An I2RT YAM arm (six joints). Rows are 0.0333 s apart.
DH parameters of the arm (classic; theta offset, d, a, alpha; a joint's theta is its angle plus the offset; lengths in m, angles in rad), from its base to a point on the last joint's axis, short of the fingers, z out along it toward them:
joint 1: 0 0.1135 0.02 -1.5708
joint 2: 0 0 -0.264 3.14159
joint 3: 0.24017 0 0.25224 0
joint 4: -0.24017 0 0.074 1.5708
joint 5: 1.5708 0 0 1.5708
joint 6: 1.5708 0.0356 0 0
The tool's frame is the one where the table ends.
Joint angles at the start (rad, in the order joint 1, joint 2, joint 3, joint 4, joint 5, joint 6):
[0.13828 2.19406 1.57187 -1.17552 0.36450 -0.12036]
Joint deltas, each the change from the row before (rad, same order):
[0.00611 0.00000 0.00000 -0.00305 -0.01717 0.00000]
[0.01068 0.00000 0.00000 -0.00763 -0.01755 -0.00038]
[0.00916 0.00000 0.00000 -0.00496 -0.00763 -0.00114]
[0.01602 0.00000 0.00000 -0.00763 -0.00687 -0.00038]
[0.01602 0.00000 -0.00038 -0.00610 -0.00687 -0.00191]
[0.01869 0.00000 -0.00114 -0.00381 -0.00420 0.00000]
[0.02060 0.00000 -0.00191 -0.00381 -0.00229 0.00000]
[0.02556 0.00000 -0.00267 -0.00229 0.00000 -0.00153]
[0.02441 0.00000 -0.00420 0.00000 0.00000 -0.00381]
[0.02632 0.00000 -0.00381 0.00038 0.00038 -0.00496]
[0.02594 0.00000 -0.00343 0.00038 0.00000 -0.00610]
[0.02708 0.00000 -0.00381 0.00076 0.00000 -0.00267]
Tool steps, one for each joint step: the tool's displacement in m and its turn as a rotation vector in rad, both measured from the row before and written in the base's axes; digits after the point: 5 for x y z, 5 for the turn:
[-0.00070 0.00285 -0.00013 0.01613 0.00538 0.00222]
[-0.00141 0.00452 -0.00001 0.01581 0.01023 0.00696]
[-0.00103 0.00364 0.00004 0.00672 0.00648 0.00839]
[-0.00172 0.00615 0.00013 0.00532 0.00879 0.01469]
[-0.00173 0.00612 0.00001 0.00566 0.00827 0.01606]
[-0.00191 0.00701 -0.00017 0.00296 0.00567 0.01761]
[-0.00231 0.00757 -0.00031 0.00088 0.00607 0.02000]
[-0.00286 0.00926 -0.00048 -0.00095 0.00534 0.02697]
[-0.00305 0.00873 -0.00086 -0.00049 0.00540 0.02791]
[-0.00334 0.00935 -0.00078 -0.00055 0.00496 0.03098]
[-0.00347 0.00914 -0.00071 -0.00002 0.00513 0.03153]
[-0.00388 0.00942 -0.00079 -0.00065 0.00386 0.02953]

